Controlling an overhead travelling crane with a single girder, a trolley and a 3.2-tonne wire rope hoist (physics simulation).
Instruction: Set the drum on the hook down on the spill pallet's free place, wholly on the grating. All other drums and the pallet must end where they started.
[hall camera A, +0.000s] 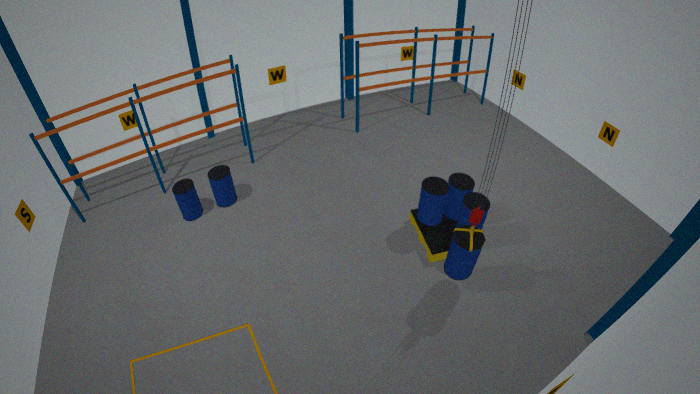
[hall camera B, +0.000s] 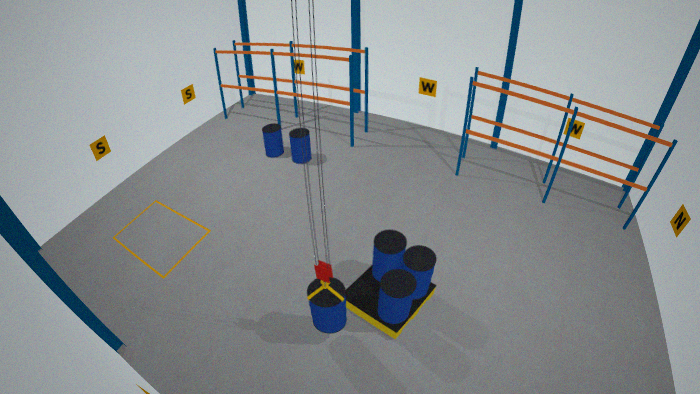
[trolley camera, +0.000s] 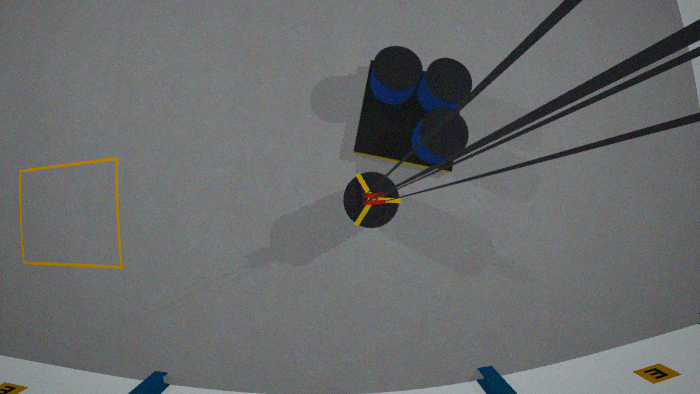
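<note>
The blue drum with black lid (hall camera A: 461, 262) (hall camera B: 328, 316) (trolley camera: 375, 217) hangs upright. My yellow three-armed gripper (hall camera A: 470, 237) (hall camera B: 325, 288) (trolley camera: 371, 199) under the red hook block is shut on its lid rim. Its shadows lie apart from it on the floor. The spill pallet (hall camera A: 438, 257) (hall camera B: 361, 291) (trolley camera: 382, 130) has black grating and yellow sides. Three drums stand on it, at its upper left, upper right and lower right in the trolley view; the lower left place is bare. There the hanging drum shows just below the pallet's edge, beside that place. Its exact height is unclear.
Two more blue drums (hall camera A: 187, 200) (hall camera A: 222, 186) (hall camera B: 273, 141) (hall camera B: 300, 146) stand on the floor near one of two orange and blue racks (hall camera A: 150, 145) (hall camera B: 352, 100). A yellow floor outline (hall camera A: 190, 343) (hall camera B: 135, 219) (trolley camera: 119, 212) lies away from the pallet.
</note>
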